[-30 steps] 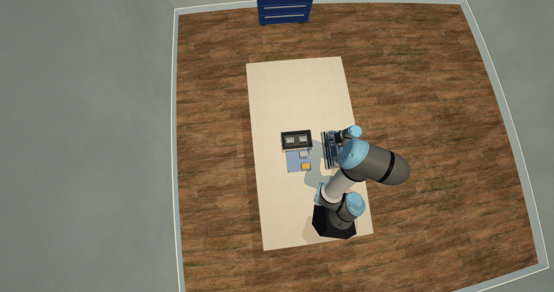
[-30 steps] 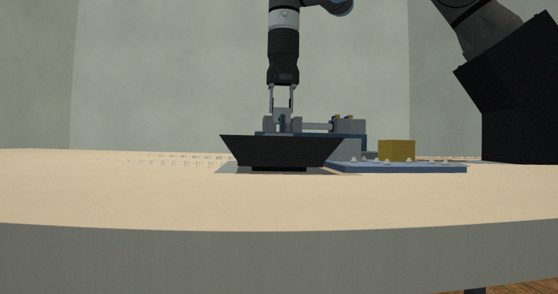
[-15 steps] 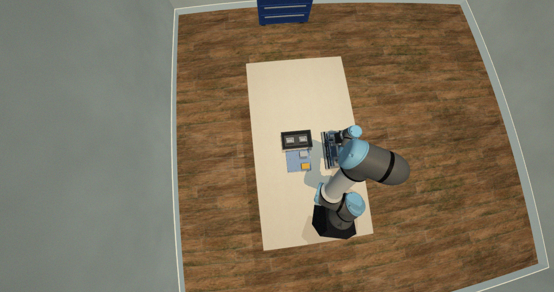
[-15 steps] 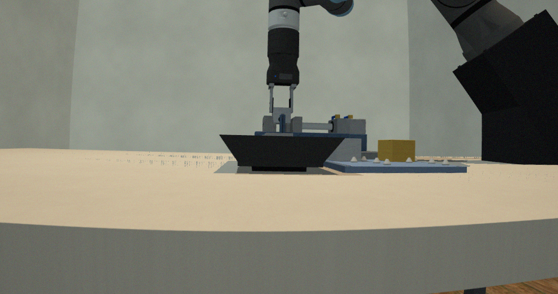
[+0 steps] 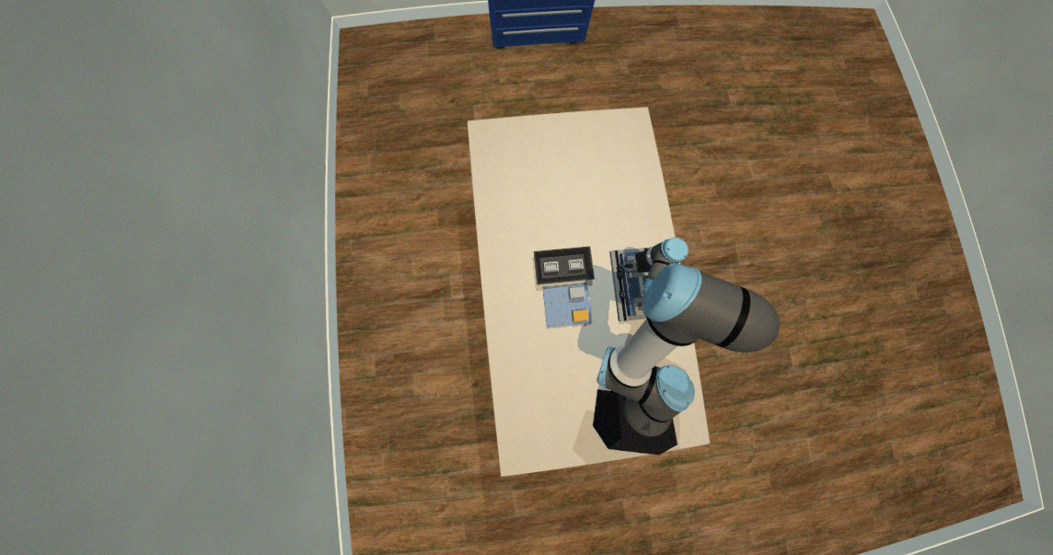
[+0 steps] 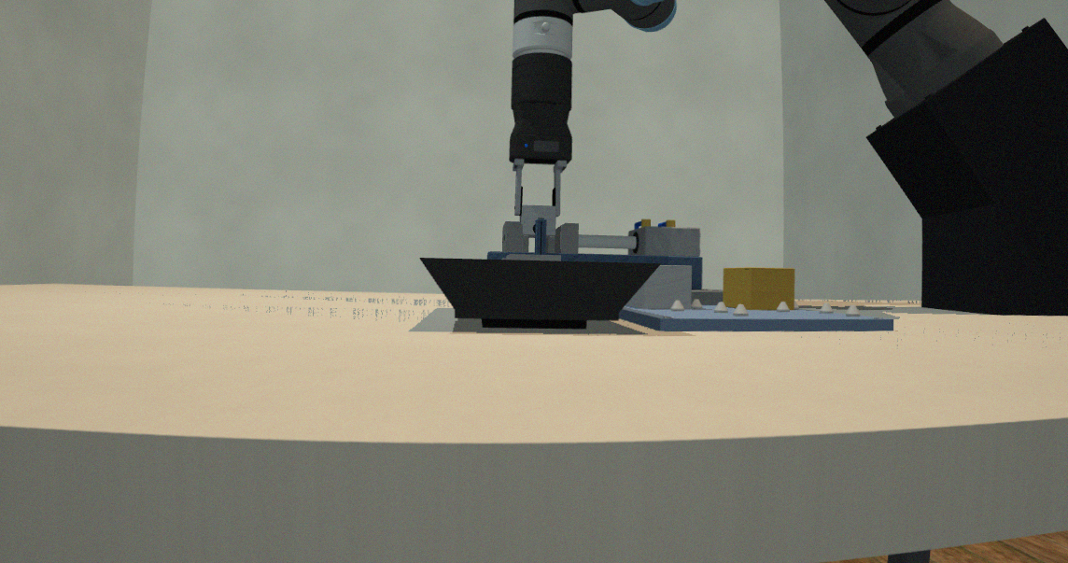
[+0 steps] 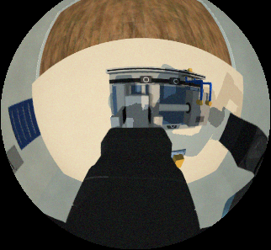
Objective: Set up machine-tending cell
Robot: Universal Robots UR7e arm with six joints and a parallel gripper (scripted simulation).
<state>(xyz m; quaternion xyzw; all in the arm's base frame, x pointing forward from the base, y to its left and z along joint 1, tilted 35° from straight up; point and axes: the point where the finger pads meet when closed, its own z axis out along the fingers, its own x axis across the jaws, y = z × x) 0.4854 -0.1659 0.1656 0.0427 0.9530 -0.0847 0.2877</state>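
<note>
Now: the vise 70 mm behind my hand, 10 mm to the left of it and 90 mm below it. From my hand the other things lie so: hose end block: 160 mm behind, 30 mm to the left, 50 mm below; brass blank: 140 mm behind, 280 mm to the left, 100 mm below.
</note>
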